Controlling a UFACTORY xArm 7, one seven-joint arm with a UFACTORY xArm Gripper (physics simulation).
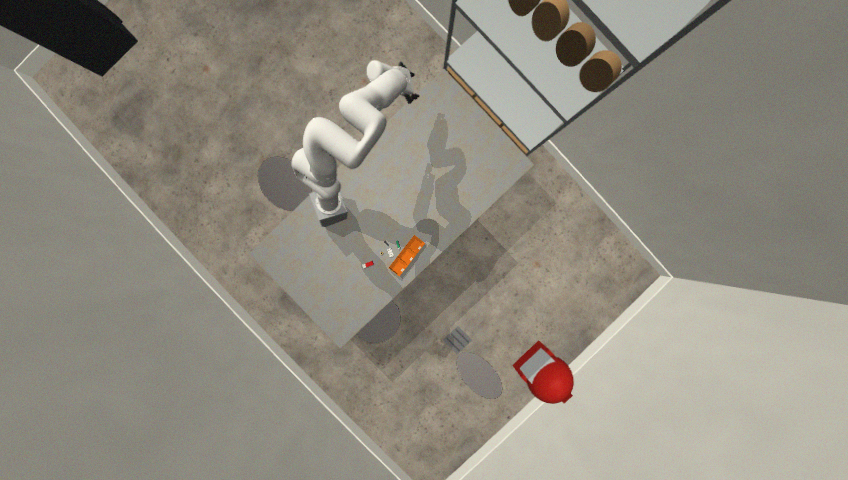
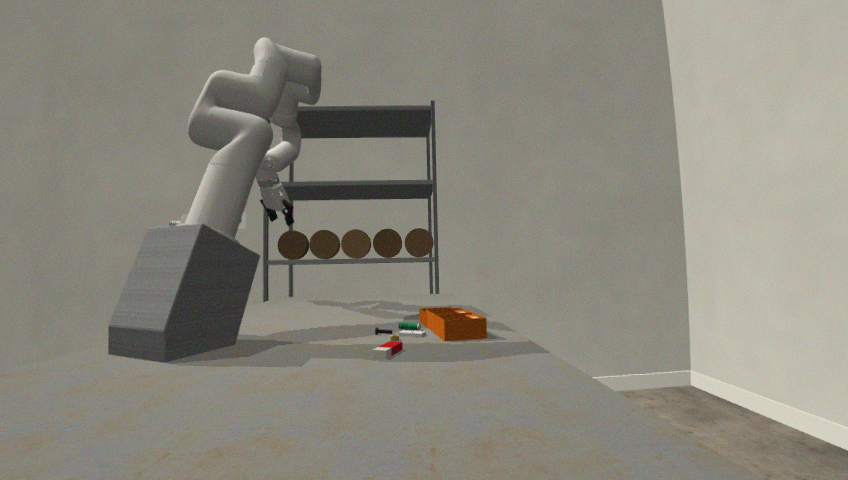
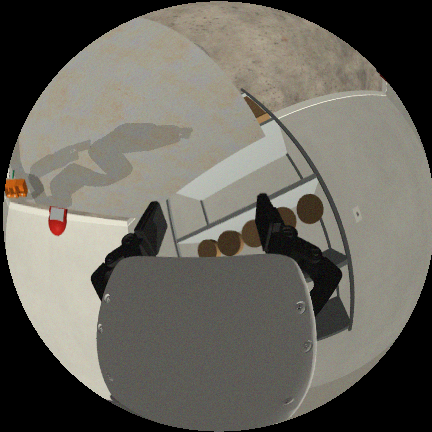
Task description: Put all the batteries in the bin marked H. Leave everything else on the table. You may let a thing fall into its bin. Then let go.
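Where they show: gripper, fingertip midpoint: [image 1: 414,86] [image 2: 282,222] [image 3: 207,209]; arm's base, origin of the base link: [image 1: 328,202] [image 2: 206,242].
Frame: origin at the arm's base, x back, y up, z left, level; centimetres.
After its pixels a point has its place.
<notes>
An orange block of bins [image 1: 407,255] @[x -48.1, y -18.9, z 13.2 cm] [image 2: 465,328] @[x -50.7, y -17.5, z 0.9 cm] [image 3: 16,188] stands on the table, with small white labels; their letters are too small to read. A green cylinder [image 1: 398,244] @[x -39.4, y -18.4, z 13.2 cm] [image 2: 408,325] @[x -39.0, y -18.6, z 12.3 cm], battery-like, lies beside it. A small black piece [image 1: 386,243] @[x -34.3, y -18.7, z 7.8 cm] [image 2: 383,331] @[x -34.1, y -19.0, z 7.5 cm], a white piece [image 1: 390,252] @[x -40.1, y -19.0, z 6.2 cm] [image 2: 411,333] @[x -40.1, y -19.0, z 4.9 cm], a tiny tan piece [image 1: 382,253] @[x -37.5, y -18.9, z 2.0 cm] [image 2: 394,337] @[x -37.2, y -19.0, z 0.9 cm] and a red and white block [image 1: 368,264] @[x -37.5, y -18.3, z -8.8 cm] [image 2: 388,349] @[x -37.6, y -18.4, z -11.5 cm] lie near. Which of these are batteries is hard to tell. My gripper [image 1: 410,85] @[x 13.5, y 12.0, z 69.0 cm] [image 2: 280,218] @[x 13.5, y 12.0, z 69.0 cm] [image 3: 207,209] @[x 13.5, y 12.0, z 69.0 cm] is open and empty, high up and far from the bins.
A shelf rack [image 1: 505,56] [image 2: 434,202] with several round brown things [image 1: 599,71] [image 2: 355,243] [image 3: 310,208] stands beyond the table [image 2: 238,416] @[x -25.8, y -19.7, z -34.7 cm]. A red bin-like object [image 1: 553,380] [image 3: 57,225] is at the room's edge. The arm's grey base [image 1: 330,215] @[x -5.9, y 0.6, z -3.4 cm] [image 2: 190,297] @[x -4.4, y -10.0, z -11.0 cm] stands on the table.
</notes>
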